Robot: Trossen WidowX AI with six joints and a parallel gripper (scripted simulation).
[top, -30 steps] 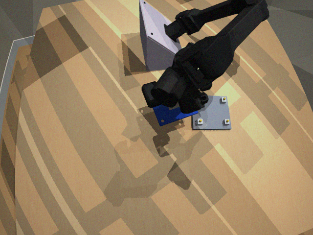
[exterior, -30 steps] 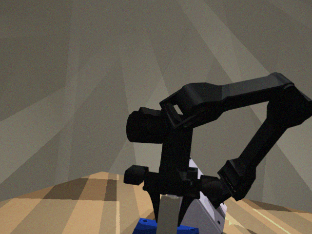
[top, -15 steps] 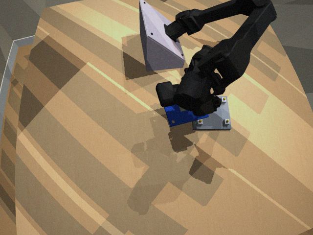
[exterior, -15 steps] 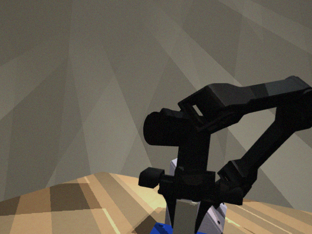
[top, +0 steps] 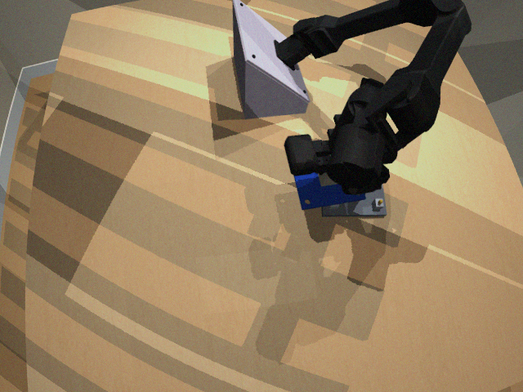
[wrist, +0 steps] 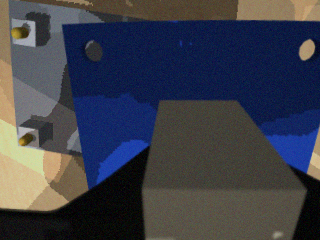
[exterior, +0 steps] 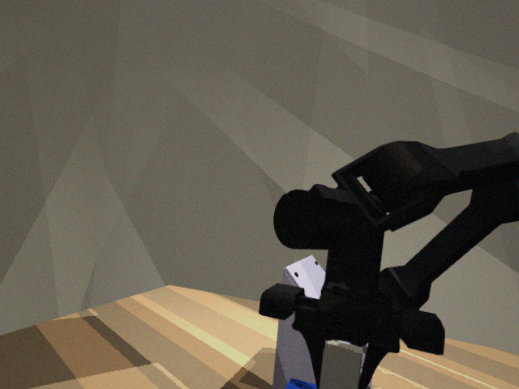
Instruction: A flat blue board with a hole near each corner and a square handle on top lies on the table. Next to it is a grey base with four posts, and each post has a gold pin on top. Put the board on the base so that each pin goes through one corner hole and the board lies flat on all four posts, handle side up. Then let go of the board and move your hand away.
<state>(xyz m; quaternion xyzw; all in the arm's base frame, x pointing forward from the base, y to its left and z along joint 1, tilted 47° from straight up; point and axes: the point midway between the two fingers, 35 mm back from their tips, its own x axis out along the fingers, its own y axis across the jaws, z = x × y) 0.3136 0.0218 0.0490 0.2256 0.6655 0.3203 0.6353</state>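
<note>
The grey base is 10 cm below my gripper tip, 8 cm to the left of it and 1 cm behind it. Also, from my gripper tip: flat blue board right at my gripper tip.
</note>
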